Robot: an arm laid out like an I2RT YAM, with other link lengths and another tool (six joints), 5 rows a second.
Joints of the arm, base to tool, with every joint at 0 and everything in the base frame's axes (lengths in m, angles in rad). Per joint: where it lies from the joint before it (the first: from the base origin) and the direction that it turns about. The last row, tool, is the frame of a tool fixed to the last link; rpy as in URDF.
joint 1: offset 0 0 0.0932 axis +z
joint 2: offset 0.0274 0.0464 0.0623 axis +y
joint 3: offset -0.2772 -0.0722 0 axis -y
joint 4: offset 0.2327 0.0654 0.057 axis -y
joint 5: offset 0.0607 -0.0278 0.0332 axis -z
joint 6: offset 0.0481 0 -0.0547 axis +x
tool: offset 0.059 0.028 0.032 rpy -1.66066 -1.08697 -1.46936
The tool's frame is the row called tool.
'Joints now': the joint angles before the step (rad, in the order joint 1, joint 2, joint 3, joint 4, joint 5, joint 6). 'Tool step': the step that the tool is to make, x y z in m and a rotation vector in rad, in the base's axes. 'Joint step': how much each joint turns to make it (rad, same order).
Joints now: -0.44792, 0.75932, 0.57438, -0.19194, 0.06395, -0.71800
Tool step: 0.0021, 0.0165, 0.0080, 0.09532, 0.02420, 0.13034
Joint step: -0.00040, 0.03104, 0.06405, -0.09606, -0.14992, 0.01728
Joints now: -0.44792, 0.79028, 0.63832, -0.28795, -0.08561, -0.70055
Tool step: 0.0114, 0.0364, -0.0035, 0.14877, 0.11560, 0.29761
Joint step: 0.06709, 0.14365, 0.08677, -0.11762, -0.24417, -0.03942
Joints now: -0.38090, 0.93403, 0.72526, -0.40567, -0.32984, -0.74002
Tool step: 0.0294, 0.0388, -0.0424, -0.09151, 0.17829, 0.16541
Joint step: 0.25279, 0.22541, 0.02308, 0.04043, 0.15176, -0.04840
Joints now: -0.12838, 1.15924, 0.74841, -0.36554, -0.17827, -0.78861
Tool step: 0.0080, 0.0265, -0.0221, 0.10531, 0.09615, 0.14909
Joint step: 0.05749, 0.14289, 0.00495, 0.03085, -0.13205, -0.00353
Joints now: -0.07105, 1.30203, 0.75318, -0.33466, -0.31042, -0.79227
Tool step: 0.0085, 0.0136, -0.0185, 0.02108, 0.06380, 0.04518
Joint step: 0.04813, 0.10241, 0.00843, 0.03364, -0.01251, 0.01405
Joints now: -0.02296, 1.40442, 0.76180, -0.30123, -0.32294, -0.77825
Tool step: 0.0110, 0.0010, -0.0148, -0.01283, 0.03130, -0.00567
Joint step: 0.01079, 0.07785, 0.01160, 0.03704, 0.02041, 0.00608
